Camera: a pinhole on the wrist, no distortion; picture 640 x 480 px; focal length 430.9 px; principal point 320.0 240.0 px. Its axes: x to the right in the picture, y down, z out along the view. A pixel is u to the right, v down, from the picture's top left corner.
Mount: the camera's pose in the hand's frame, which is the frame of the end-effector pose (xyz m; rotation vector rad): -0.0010 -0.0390 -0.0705 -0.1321 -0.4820 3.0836
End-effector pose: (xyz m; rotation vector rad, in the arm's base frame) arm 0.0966 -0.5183 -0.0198 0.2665 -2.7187 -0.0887
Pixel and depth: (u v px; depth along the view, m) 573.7 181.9 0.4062
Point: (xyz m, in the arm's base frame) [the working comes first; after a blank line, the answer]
In the camera's frame: 0.2392 -0.0548 0.4062

0.2356 -0.5574 -0.4228
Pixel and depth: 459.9 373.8 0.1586
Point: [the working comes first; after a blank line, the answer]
In the camera's frame: 0.0515 0.0492 0.1586

0.1547 -0.6336 -0.1145
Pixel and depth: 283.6 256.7 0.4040
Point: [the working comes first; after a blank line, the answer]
In the camera's frame: -0.0341 0.0157 0.4040

0.0044 -0.6848 -0.3230
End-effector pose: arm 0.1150 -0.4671 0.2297 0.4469 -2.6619 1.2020
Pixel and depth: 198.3 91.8 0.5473
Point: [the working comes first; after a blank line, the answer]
In the camera's frame: -0.1546 -0.1882 0.5473

0.0021 -0.8986 -0.0574
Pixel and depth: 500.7 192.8 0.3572
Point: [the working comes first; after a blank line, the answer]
In the camera's frame: 0.1498 -0.0391 0.3572

0.3089 -0.7006 0.0756
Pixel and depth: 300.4 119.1 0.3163
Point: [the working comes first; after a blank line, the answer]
In the camera's frame: -0.0144 -0.0887 0.3163

0.1336 -0.6911 0.0927
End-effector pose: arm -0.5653 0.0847 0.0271 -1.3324 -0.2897 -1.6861
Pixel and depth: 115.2 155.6 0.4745
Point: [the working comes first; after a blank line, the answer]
In the camera's frame: -0.2255 -0.0929 0.4745

-0.3674 0.3305 0.3821
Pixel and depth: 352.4 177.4 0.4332
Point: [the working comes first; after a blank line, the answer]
In the camera's frame: 0.0326 -0.0629 0.4332

-0.4246 0.4190 0.1410
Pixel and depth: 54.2 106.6 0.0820
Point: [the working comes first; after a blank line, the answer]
In the camera's frame: -0.0506 -0.0254 0.0820

-0.5838 0.0978 0.0851
